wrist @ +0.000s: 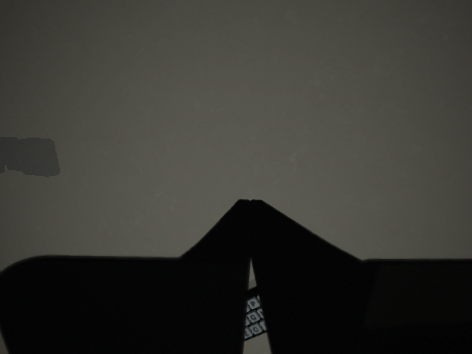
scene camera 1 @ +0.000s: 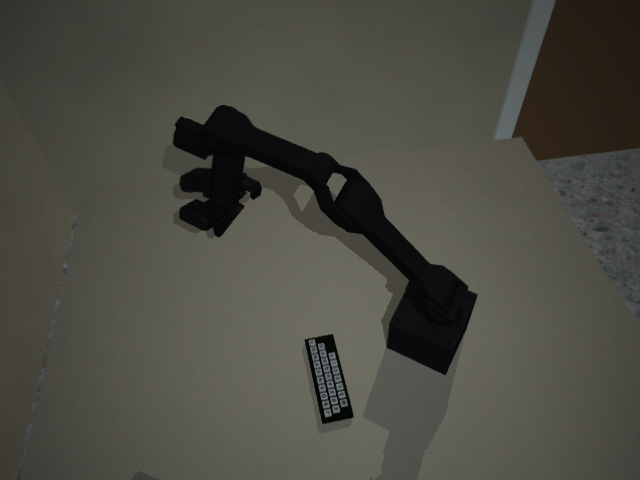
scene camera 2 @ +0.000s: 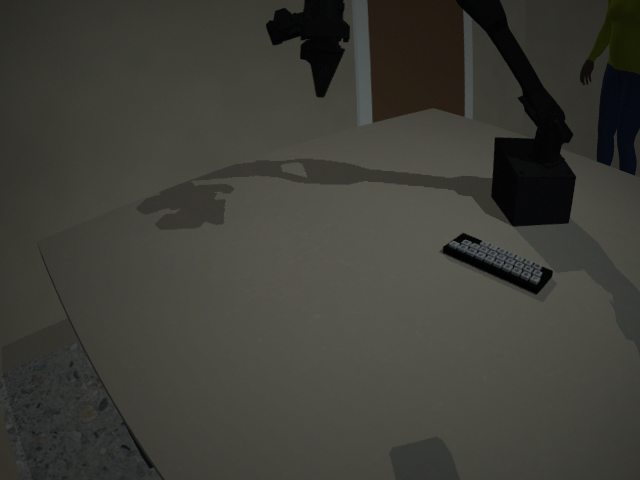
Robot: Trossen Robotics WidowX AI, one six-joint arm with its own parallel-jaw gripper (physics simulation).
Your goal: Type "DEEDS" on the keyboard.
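Seen in the pictures: gripper, between the fingertips: (wrist: 248, 211) (scene camera 1: 218, 235) (scene camera 2: 320, 97); arm's base, origin of its link: (scene camera 1: 443, 314) (scene camera 2: 545, 157).
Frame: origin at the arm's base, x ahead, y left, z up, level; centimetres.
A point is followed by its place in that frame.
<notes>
A small black keyboard (scene camera 1: 329, 379) @[z -10.0, x 23.6, y 9.9 cm] (scene camera 2: 497, 261) @[z -9.9, x 25.4, y 9.7 cm] (wrist: 254, 316) @[z -9.9, x 24.4, y 7.2 cm] with several rows of white keys lies flat on the table, in front of the arm's base. In the wrist view a few of its keys show through the gap between the fingers at the bottom; the fingers hide the rest. My gripper (scene camera 2: 320, 96) @[z 14.8, x 45.8, y -8.3 cm] (wrist: 248, 211) @[z 14.8, x 45.8, y -8.3 cm] is shut and empty, its tips together and pointing down. It hangs high above the table, well away from the keyboard, toward the upper left in scene camera 1's view. It touches nothing.
The arm's black base (scene camera 1: 424, 330) @[z -1.1, x 4.2, y 3.3 cm] (scene camera 2: 537, 196) @[z -5.6, x 6.8, y 3.5 cm] stands on the pale table (scene camera 1: 206, 335) @[z -11.7, x 51.7, y -1.4 cm] (scene camera 2: 289, 320) @[z -11.7, x 57.8, y 1.7 cm] close to the keyboard. The arm's shadow falls across the table. A wall, a brown door (scene camera 1: 594, 77) (scene camera 2: 416, 56) and a person (scene camera 2: 620, 77) are beyond the table.
</notes>
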